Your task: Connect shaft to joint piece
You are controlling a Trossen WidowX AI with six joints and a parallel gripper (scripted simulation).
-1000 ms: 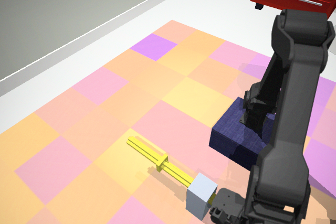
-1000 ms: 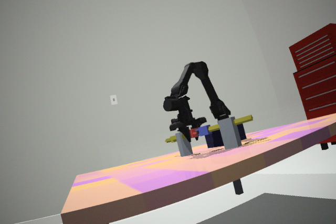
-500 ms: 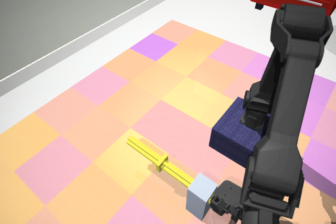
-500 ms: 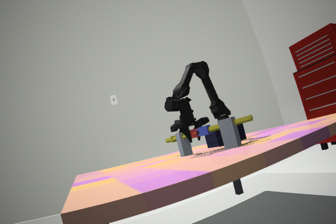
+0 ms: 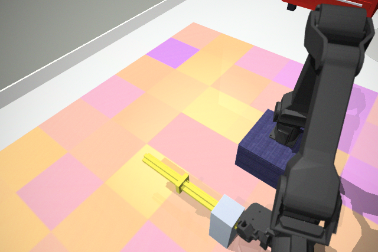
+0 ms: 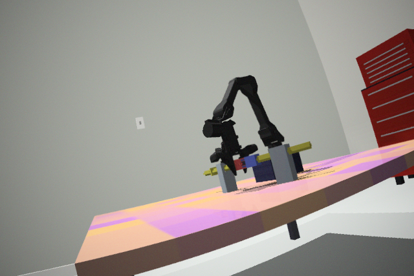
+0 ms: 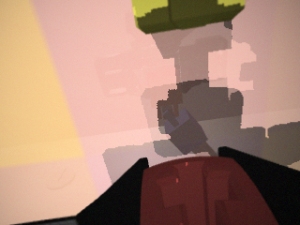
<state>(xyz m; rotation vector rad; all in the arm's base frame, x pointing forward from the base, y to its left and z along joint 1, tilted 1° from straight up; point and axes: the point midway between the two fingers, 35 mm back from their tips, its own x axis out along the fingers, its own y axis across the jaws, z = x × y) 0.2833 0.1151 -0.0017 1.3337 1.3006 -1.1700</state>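
Right now the red joint piece is 4 cm above my gripper tip and 1 cm to the left of it.
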